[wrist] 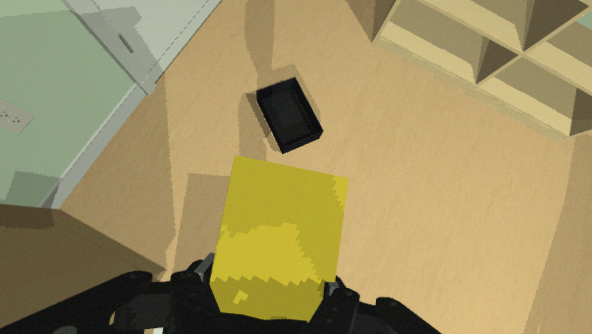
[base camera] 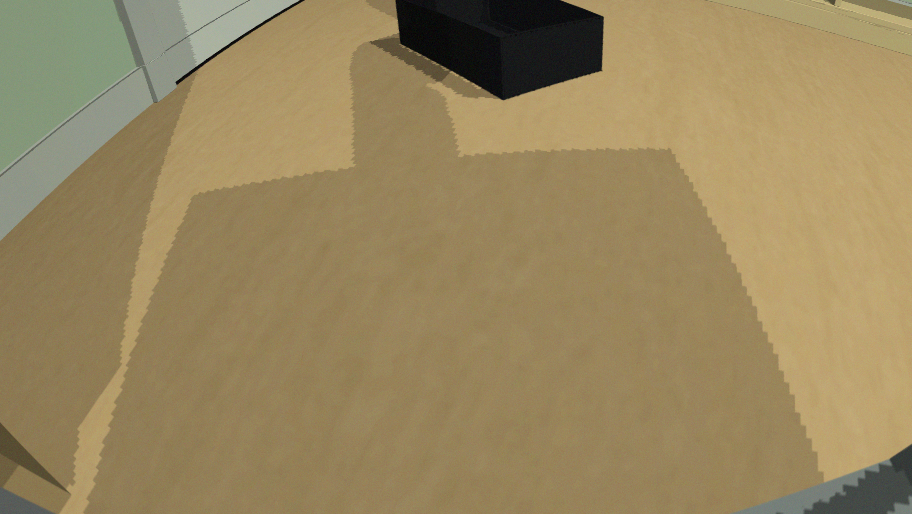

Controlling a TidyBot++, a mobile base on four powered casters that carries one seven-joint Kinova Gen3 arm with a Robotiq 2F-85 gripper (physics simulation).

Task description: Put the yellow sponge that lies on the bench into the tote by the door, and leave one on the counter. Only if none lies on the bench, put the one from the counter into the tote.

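Places are measured from the arm's base along level axes (x up, y left, z back), in centimetres.
Pixels of known places: gripper, fingertip midpoint: (wrist: 267,275).
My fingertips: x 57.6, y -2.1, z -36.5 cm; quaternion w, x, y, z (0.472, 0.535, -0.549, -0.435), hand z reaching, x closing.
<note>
Behind a point stands the place of what it marks.
My gripper (wrist: 267,275) @(x 57.6, y -2.1, z -36.5 cm) is shut on a yellow sponge (wrist: 285,220) @(x 61.6, y -2.7, z -39.8 cm), which sticks out forward from between the fingers at the lower middle of the wrist view. The black tote (base camera: 552,54) @(x -34.4, y -14.4, z -78.1 cm) (wrist: 290,115) @(x -39.3, y -8.8, z -94.0 cm) stands upright on the floor. In the wrist view it shows its open inside and lies beyond the sponge, apart from it. In the base view it is at the top, a little right of the middle, cut by the upper edge. The bench and the counter cannot be made out for certain.
A pale green door (base camera: 57,70) @(x -22.1, y 68.7, z -82.4 cm) (wrist: 55,65) @(x 0.3, y 68.2, z -83.6 cm) with a grey frame is at the left. A wooden shelf unit (wrist: 470,90) @(x -36.4, y -108.0, z -120.3 cm) stands at the upper right. A brown wooden box-like piece (wrist: 75,265) @(x -4.1, y 49.9, z -25.4 cm) is at the lower left of the wrist view. Shadows fall across the wooden floor (base camera: 766,191) @(x -39.6, y -37.5, z -51.9 cm).
</note>
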